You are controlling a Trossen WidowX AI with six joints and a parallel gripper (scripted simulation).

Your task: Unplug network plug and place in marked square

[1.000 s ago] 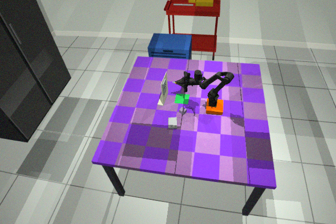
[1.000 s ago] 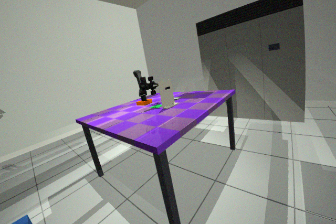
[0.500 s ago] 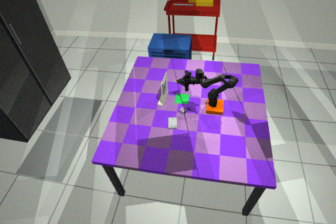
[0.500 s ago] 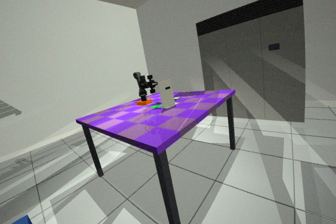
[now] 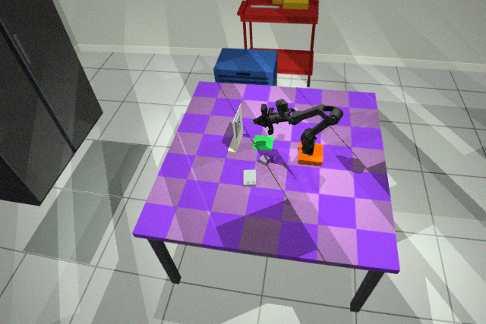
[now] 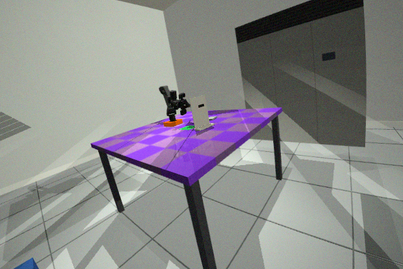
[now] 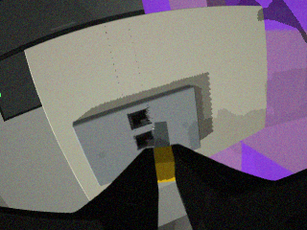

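Right now my gripper tip is 180 mm above the green marked square, 50 mm past it and 20 mm to the left of it. The rest, counted from my gripper tip: upright panel 100 mm ahead, 70 mm below, 30 mm to the left; then network plug right at my gripper tip; then grey cube 170 mm below, 130 mm to the left, 100 mm behind.
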